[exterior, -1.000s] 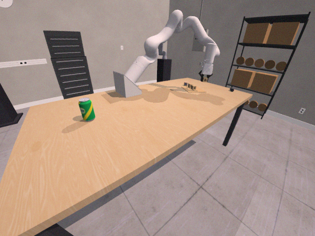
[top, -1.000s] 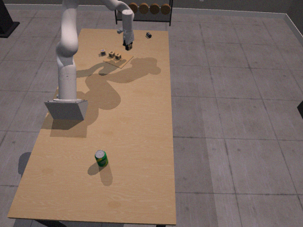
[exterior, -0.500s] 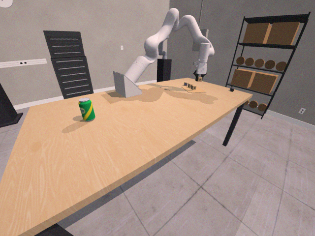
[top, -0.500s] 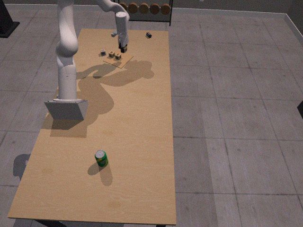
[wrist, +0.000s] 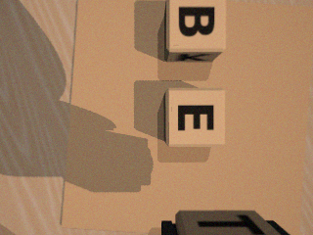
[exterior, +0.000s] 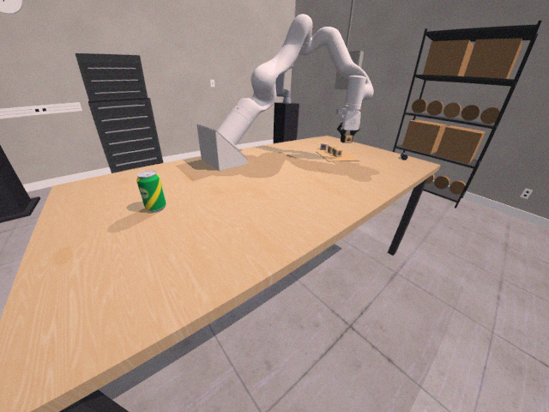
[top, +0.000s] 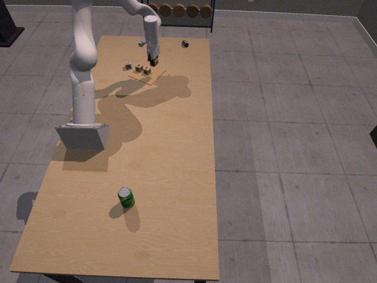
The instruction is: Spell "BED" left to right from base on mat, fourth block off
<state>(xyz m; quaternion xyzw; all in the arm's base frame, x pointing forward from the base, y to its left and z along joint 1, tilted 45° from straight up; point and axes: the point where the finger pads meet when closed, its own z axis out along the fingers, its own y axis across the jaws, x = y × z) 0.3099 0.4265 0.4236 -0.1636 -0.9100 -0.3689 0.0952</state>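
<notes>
Now: hand 120 mm above the tan mat, 60 mm past it and 20 mm to the right of it. From my hand the other things lie so: green can 1000 mm to the right, 60 mm below, 10 mm ahead; wooden letter block right at my hand; small dark object 420 mm to the left, 180 mm ahead, 100 mm below.
</notes>
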